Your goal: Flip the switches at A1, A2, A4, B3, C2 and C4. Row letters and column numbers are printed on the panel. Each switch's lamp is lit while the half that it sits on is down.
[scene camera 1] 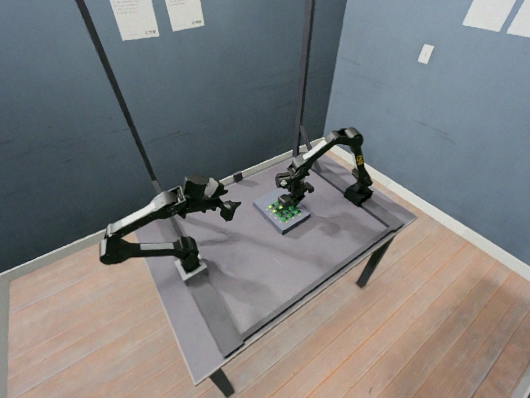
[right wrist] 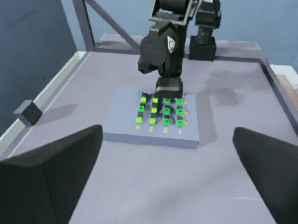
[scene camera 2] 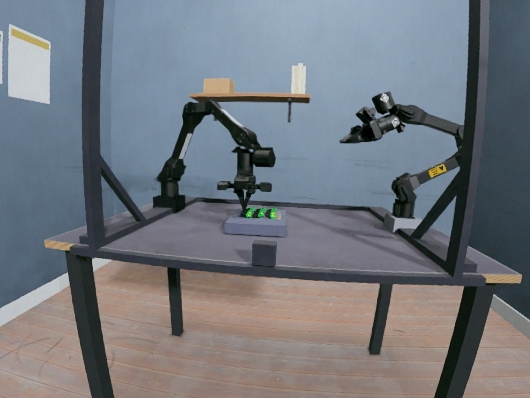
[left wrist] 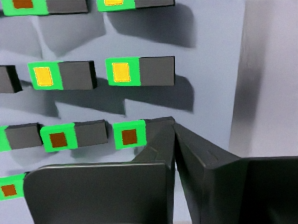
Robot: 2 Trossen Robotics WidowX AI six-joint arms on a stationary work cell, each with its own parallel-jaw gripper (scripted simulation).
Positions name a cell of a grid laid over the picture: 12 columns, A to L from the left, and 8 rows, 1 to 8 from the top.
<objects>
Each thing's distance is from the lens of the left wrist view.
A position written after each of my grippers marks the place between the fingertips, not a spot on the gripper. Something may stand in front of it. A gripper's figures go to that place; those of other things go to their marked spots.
my left gripper (left wrist: G5): 0.11 m
switch C2 (left wrist: F5): 0.11 m
</objects>
